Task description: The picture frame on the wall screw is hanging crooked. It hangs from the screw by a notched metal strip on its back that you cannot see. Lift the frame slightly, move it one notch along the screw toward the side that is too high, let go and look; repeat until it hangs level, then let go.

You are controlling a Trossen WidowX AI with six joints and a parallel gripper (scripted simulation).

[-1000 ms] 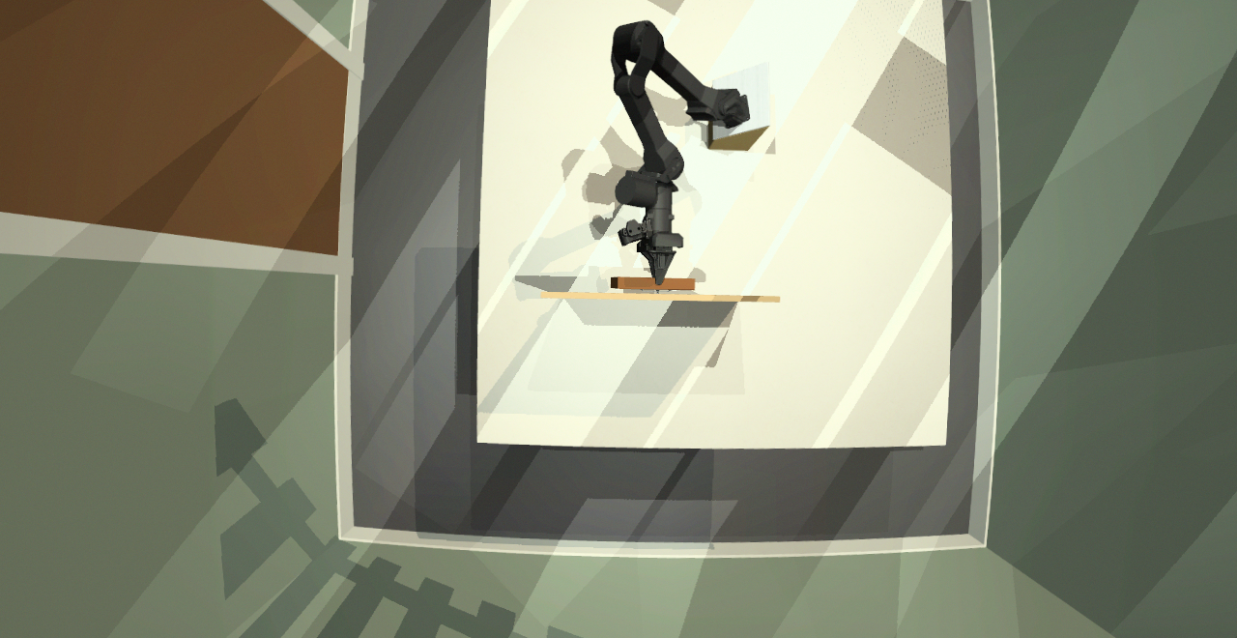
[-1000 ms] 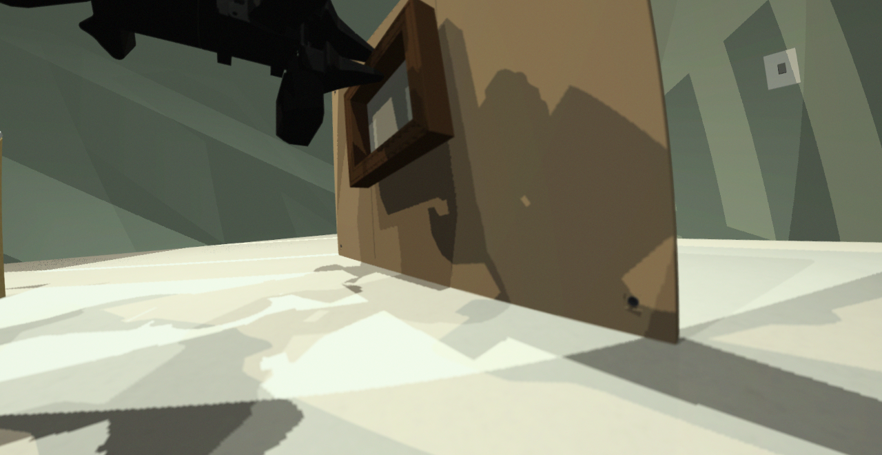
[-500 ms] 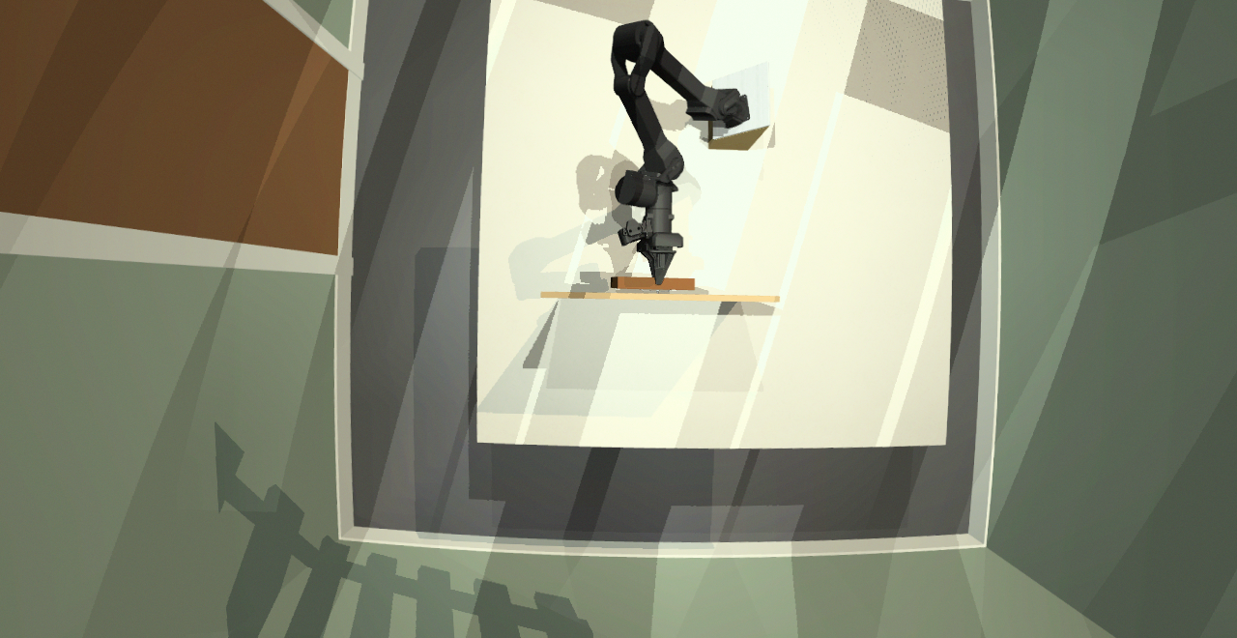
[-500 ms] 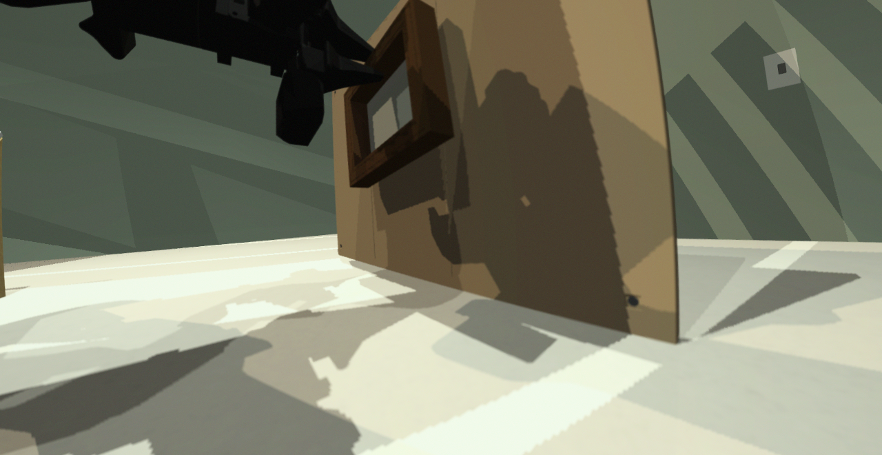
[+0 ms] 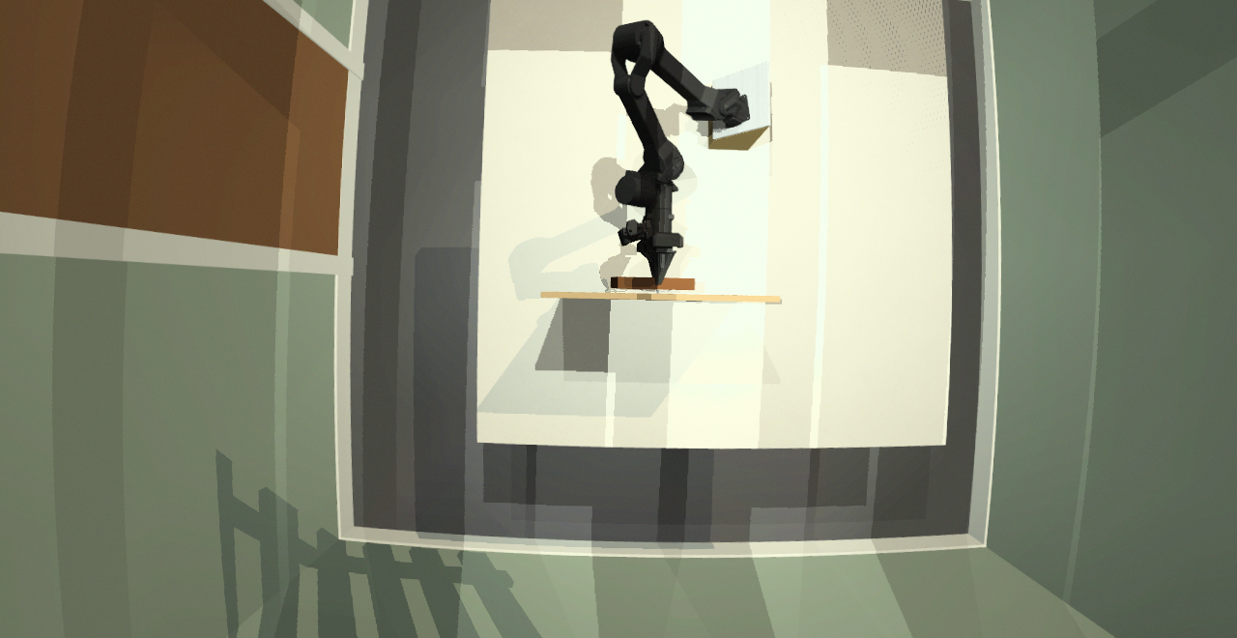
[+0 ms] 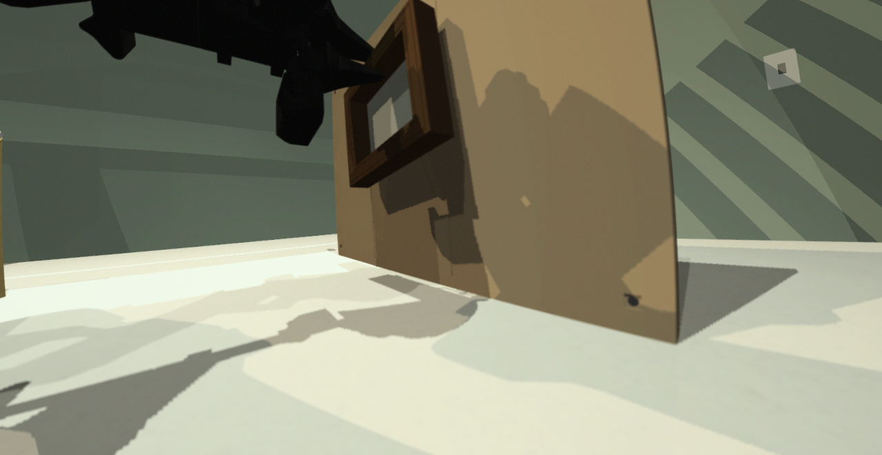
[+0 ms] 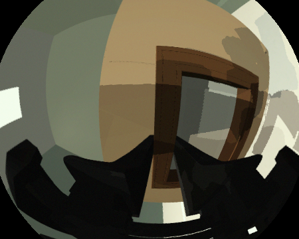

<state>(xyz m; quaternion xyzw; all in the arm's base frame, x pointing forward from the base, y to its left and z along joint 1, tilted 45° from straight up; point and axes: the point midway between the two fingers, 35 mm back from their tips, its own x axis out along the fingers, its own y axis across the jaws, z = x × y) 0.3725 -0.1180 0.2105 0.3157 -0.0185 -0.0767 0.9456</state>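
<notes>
The picture frame lies 50 mm below my gripper tip and 10 mm to the right of it. The rest, counted from my gripper tip: tan wall panel: 70 mm below, 20 mm ahead.
</notes>
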